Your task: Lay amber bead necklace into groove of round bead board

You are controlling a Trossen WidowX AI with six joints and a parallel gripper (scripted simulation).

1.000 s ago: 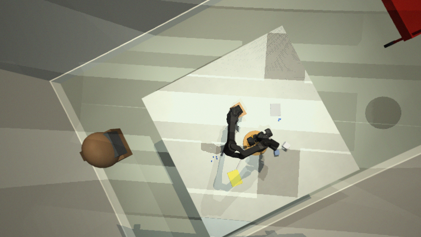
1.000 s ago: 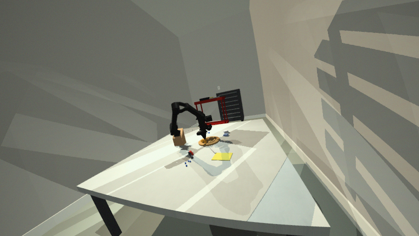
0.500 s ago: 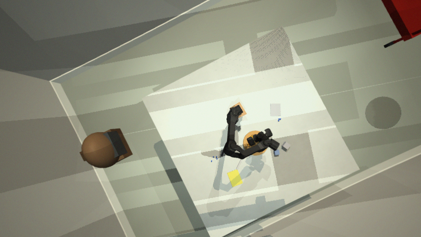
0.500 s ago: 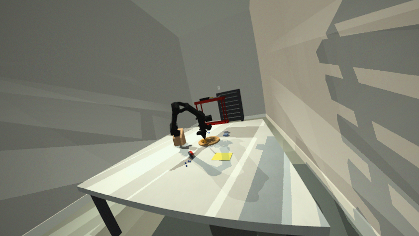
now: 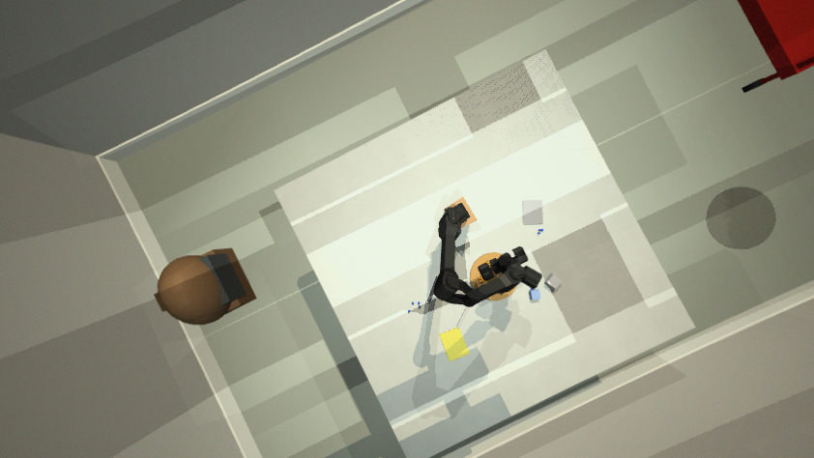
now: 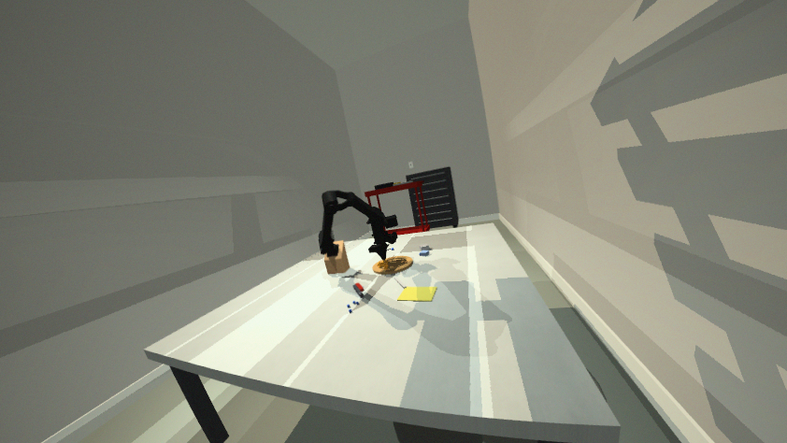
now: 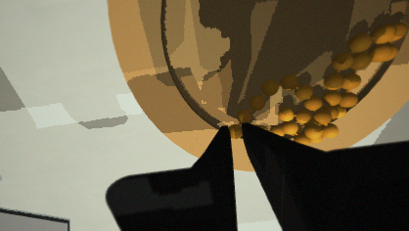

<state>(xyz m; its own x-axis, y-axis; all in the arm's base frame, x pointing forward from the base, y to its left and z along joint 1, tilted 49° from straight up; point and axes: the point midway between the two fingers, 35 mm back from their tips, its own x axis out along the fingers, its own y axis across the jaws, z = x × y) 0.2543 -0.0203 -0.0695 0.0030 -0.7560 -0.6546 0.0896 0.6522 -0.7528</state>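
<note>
My gripper tip is 5 cm short of the round bead board, 4 cm to the left of it and 2 cm above it. Also, from my gripper tip: grey square 24 cm to the left, 10 cm behind, 2 cm below; then light blue cube 20 cm ahead, 7 cm to the left, 1 cm below; then white cube 19 cm ahead, 16 cm to the left, 1 cm below.
</note>
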